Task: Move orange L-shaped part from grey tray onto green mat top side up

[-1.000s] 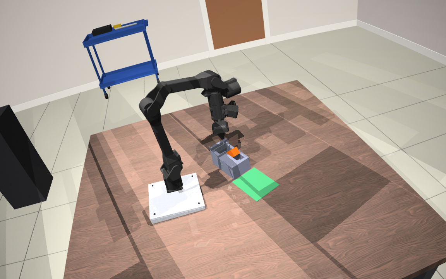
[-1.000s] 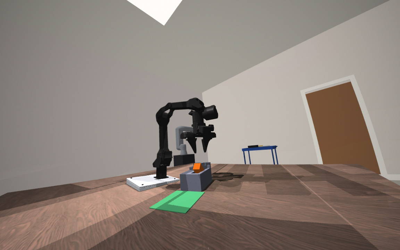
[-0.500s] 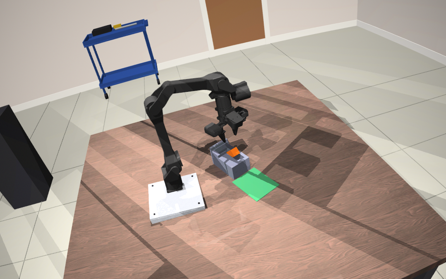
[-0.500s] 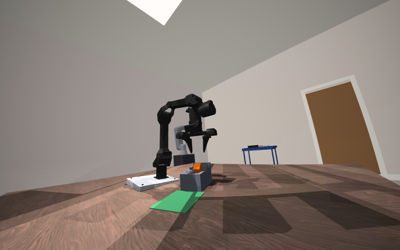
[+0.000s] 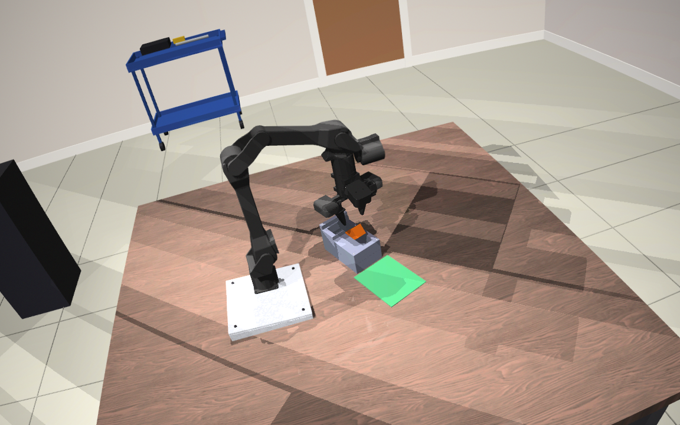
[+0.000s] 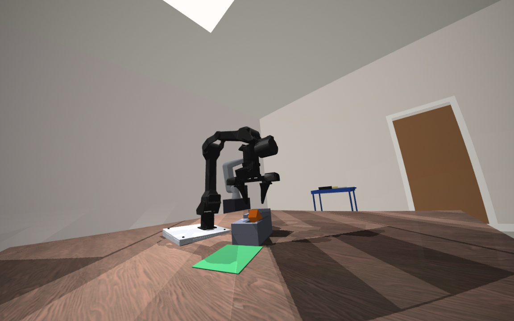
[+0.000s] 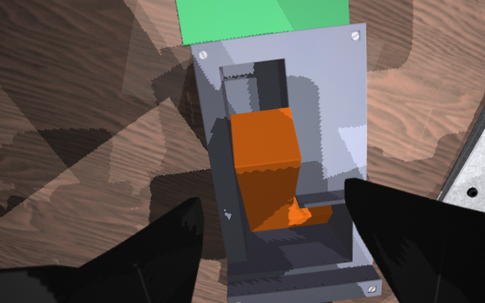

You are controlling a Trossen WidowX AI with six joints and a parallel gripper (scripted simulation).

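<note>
The orange L-shaped part is 7 cm below my gripper tip, 3 cm to the left of it and 3 cm behind it. Round my gripper tip: green mat 14 cm to the right, 13 cm below, 4 cm ahead.
</note>
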